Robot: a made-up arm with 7 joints. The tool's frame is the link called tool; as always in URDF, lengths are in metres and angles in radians. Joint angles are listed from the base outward. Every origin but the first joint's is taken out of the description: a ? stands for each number. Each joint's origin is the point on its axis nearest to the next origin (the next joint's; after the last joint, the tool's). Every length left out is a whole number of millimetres.
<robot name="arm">
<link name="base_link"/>
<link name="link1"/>
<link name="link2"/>
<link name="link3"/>
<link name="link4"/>
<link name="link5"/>
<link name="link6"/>
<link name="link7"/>
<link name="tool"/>
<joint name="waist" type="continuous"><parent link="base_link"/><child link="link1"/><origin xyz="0.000 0.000 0.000" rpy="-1.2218 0.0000 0.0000"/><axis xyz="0 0 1"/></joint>
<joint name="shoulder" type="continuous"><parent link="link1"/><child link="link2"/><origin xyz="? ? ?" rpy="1.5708 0.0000 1.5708"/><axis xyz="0 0 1"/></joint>
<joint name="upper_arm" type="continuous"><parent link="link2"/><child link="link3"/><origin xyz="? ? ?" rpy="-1.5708 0.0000 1.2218"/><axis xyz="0 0 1"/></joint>
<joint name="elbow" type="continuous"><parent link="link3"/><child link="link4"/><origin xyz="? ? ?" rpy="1.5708 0.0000 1.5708"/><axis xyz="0 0 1"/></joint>
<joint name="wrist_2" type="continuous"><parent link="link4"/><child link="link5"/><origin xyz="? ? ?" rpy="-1.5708 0.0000 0.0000"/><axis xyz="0 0 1"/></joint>
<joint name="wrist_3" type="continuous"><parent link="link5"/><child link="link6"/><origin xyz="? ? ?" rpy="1.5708 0.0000 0.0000"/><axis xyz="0 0 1"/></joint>
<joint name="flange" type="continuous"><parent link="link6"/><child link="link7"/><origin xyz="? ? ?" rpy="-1.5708 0.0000 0.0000"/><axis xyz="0 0 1"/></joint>
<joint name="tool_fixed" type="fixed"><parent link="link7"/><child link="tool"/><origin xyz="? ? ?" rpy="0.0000 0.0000 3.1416"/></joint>
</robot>
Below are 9 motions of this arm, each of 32 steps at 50 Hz.
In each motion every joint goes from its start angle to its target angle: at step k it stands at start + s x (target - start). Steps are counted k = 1, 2, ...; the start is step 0. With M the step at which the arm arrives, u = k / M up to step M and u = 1 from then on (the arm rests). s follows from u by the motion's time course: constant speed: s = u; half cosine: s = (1 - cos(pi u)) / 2; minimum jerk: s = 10 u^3 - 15 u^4 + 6 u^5.
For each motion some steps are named. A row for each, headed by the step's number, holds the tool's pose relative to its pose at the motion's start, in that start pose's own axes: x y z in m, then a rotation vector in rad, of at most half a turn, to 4 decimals.
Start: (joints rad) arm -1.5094 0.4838 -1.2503 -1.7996 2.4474 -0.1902 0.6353
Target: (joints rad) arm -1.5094 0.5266 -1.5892 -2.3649 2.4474 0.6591 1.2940
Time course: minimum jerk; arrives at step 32
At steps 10, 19, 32:
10: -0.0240 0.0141 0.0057 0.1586 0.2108 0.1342
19: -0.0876 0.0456 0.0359 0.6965 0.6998 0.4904
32: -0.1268 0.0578 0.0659 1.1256 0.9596 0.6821

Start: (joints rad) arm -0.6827 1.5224 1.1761 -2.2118 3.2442 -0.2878 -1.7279
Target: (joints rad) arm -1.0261 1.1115 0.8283 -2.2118 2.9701 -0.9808 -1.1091
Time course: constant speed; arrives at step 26
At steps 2, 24, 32:
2: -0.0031 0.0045 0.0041 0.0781 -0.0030 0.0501
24: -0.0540 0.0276 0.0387 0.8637 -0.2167 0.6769
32: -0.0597 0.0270 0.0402 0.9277 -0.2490 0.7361

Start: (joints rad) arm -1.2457 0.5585 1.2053 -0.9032 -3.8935 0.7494 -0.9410
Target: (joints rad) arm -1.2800 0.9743 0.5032 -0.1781 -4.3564 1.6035 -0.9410
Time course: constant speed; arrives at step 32
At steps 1, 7, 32:
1: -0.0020 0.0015 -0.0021 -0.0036 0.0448 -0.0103
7: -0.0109 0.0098 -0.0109 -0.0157 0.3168 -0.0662
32: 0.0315 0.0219 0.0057 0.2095 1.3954 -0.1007

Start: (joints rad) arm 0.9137 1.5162 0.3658 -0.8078 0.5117 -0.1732 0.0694
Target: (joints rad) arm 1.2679 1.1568 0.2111 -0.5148 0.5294 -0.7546 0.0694
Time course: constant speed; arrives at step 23
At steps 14, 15, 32:
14: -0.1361 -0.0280 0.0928 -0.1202 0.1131 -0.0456
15: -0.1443 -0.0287 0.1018 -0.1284 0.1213 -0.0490
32: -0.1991 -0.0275 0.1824 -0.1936 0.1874 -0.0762

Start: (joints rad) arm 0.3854 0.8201 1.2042 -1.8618 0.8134 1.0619 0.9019
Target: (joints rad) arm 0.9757 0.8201 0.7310 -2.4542 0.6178 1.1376 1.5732
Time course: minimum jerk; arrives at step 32
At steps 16, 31, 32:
16: -0.0814 -0.0159 0.0086 0.1551 0.1634 -0.1164
31: -0.1624 -0.0004 0.0440 0.3295 0.3587 -0.1311
32: -0.1625 -0.0003 0.0441 0.3296 0.3588 -0.1311

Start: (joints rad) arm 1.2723 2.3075 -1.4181 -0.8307 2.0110 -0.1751 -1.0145
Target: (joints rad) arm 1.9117 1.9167 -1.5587 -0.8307 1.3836 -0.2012 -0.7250
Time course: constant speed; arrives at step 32
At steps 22, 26, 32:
22: -0.0224 -0.1336 0.0025 -0.5046 -0.0474 -0.5923
26: -0.0358 -0.1553 0.0111 -0.6059 -0.0545 -0.6909
32: -0.0603 -0.1841 0.0286 -0.7638 -0.0636 -0.8319

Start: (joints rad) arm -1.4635 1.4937 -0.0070 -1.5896 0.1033 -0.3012 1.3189
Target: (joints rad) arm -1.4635 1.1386 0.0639 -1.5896 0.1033 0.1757 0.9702
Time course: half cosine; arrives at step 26
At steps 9, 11, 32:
9: -0.0173 -0.0034 0.0002 0.1325 -0.0035 -0.0060
11: -0.0245 -0.0051 0.0002 0.1876 0.0019 -0.0066
32: -0.0631 -0.0183 -0.0007 0.4704 0.1039 0.0095

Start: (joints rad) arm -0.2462 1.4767 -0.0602 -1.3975 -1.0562 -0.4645 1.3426
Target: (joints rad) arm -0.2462 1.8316 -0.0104 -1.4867 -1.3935 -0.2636 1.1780
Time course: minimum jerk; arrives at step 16
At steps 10, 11, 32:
10: 0.0454 0.0612 0.0293 0.1485 0.1668 -0.6054
11: 0.0527 0.0680 0.0328 0.1673 0.1857 -0.6863
32: 0.0670 0.0800 0.0390 0.2023 0.2193 -0.8402

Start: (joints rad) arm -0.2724 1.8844 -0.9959 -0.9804 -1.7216 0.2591 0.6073
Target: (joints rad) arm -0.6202 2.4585 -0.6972 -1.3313 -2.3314 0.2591 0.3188
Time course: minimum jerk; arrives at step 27
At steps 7, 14, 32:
7: -0.0322 0.0040 0.0035 0.0327 0.0713 -0.0984
14: -0.1456 0.0205 0.0417 0.0857 0.3491 -0.4975
32: -0.2463 0.0424 0.1247 0.0041 0.6473 -0.9899

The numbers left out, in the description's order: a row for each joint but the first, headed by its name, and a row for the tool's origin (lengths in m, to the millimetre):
shoulder: 0.000 0.000 0.000
upper_arm: 0.201 -0.073 0.000
elbow: 0.000 -0.024 0.000
wrist_2: 0.030 -0.246 0.000
wrist_3: 0.000 0.000 0.000
flange: 0.000 0.000 0.000
tool: 0.000 0.000 0.000

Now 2 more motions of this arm.
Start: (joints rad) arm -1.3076 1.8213 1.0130 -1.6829 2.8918 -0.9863 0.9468
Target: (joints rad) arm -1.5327 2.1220 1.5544 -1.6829 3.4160 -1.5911 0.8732
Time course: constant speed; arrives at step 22
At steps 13, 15, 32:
13: -0.1267 -0.0754 0.0089 -0.1868 -0.1291 0.4496
15: -0.1432 -0.0895 0.0149 -0.1913 -0.1532 0.5161
32: -0.1920 -0.1421 0.0443 -0.1564 -0.2387 0.7296

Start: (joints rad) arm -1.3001 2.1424 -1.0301 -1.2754 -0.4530 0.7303 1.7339
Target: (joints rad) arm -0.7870 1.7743 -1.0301 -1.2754 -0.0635 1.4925 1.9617
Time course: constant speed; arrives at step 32
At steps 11, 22, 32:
11: -0.0440 -0.0541 0.0271 0.1129 0.1504 0.0669
22: -0.0945 -0.0945 0.0692 0.2634 0.3101 0.0645
32: -0.1420 -0.1169 0.1187 0.4267 0.4410 -0.0060

